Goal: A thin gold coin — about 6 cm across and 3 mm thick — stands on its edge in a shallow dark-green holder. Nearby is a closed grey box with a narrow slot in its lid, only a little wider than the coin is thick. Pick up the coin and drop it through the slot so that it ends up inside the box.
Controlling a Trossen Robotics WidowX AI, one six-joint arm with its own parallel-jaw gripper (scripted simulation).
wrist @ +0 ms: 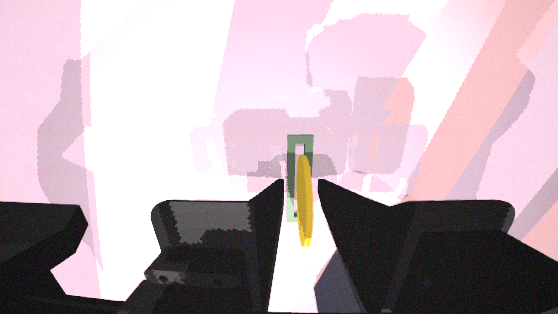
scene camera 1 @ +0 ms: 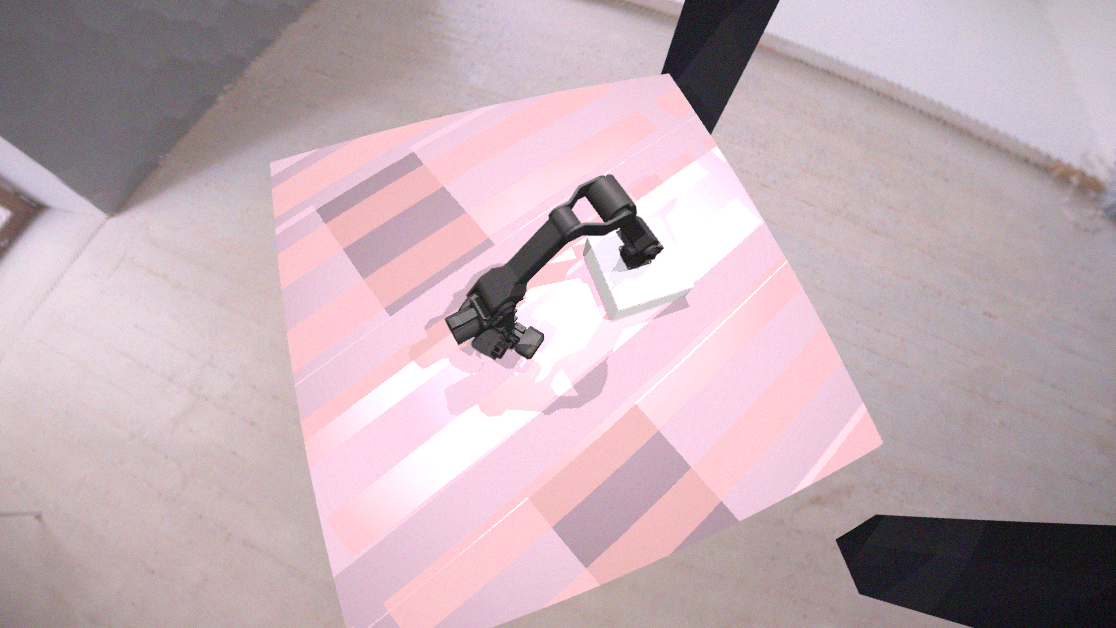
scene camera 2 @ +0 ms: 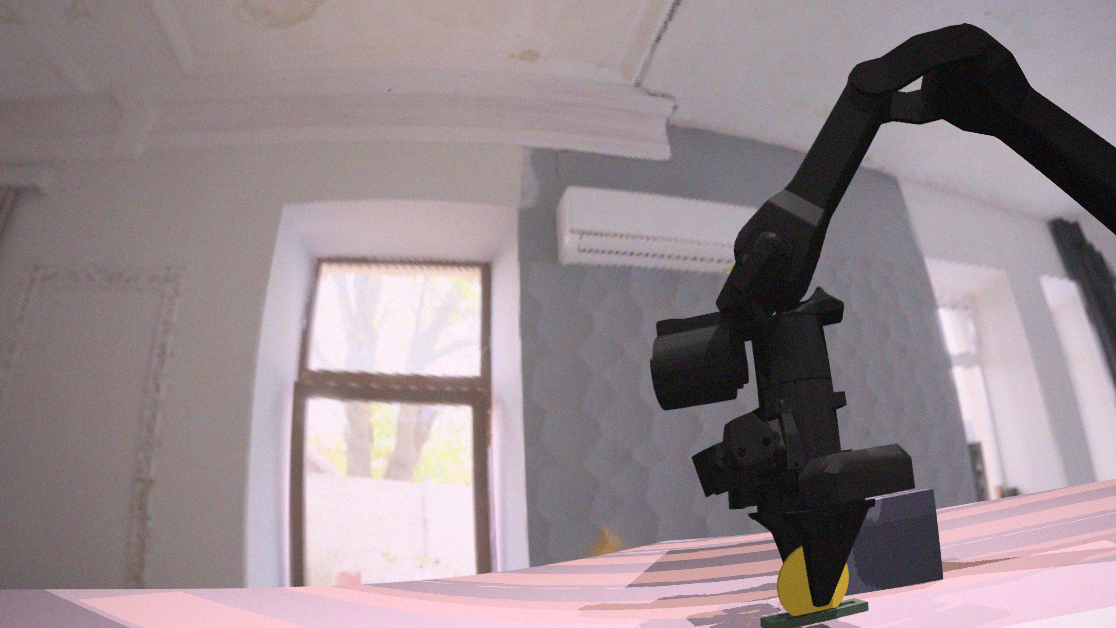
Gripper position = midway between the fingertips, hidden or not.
Observation:
I see my gripper [scene camera 2: 812, 602] and a gold coin [wrist: 305, 208].
My gripper shows as well in the wrist view [wrist: 300, 184] and in scene camera 1 [scene camera 1: 502, 337]. Scene camera 1 does not show the gold coin, which is hidden by my gripper.

